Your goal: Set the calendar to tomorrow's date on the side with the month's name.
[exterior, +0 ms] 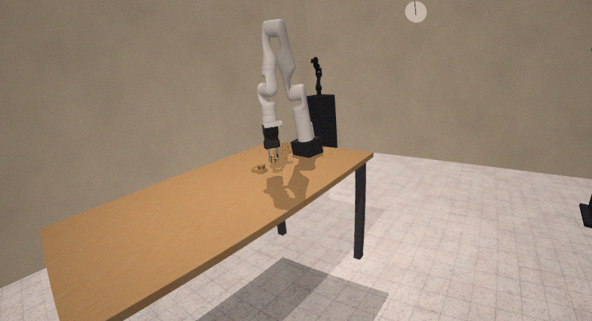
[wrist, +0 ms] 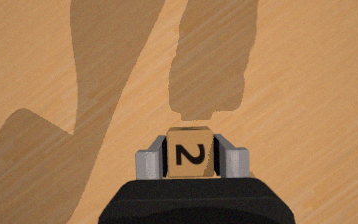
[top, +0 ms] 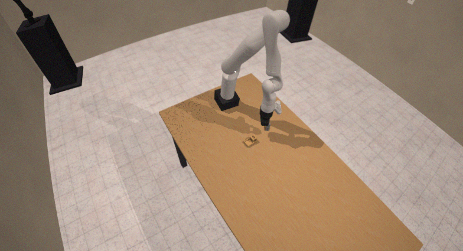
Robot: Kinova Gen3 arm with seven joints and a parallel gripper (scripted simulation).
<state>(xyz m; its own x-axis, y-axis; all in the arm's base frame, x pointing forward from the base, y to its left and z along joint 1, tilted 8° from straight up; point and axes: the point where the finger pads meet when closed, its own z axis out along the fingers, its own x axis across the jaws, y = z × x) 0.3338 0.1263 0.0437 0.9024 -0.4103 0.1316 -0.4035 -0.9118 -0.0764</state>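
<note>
Right now my hand is 110 mm to the left of the wooden tray, 80 mm above it and 20 mm short of it. The rest, counted from my hand: wooden date cube 10 mm below.
</note>
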